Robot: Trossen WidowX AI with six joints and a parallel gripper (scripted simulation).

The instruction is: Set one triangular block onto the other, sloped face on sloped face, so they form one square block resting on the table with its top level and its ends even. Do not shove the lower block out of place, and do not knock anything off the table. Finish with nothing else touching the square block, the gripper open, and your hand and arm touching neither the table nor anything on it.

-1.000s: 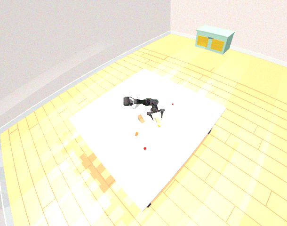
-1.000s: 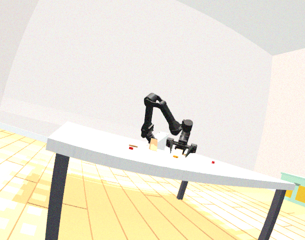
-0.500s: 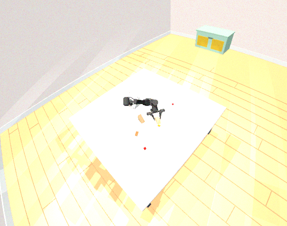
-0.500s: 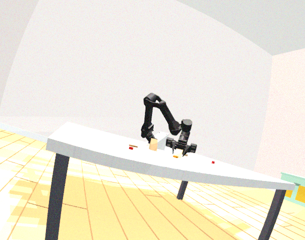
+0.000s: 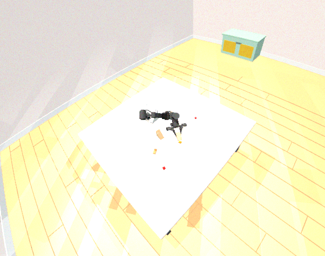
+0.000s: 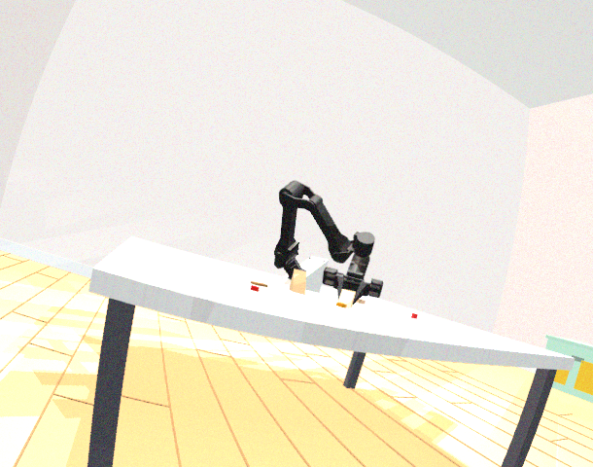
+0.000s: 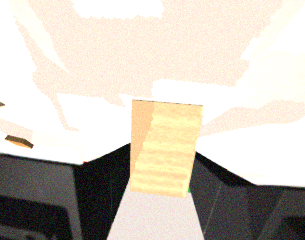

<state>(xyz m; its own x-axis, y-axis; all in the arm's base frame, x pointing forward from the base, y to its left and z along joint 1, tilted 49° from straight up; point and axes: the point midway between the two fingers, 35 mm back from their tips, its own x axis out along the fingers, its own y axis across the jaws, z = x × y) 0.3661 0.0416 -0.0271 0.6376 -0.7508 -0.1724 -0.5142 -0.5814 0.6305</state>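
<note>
The orange piece is 5 cm ahead of my gripper tip, 4 cm to the right of it and 1 cm below it. From my gripper tip the other things lie so: tan stick (25 cm behind, 18 cm to the left); tan triangular block (1 cm above).
</note>
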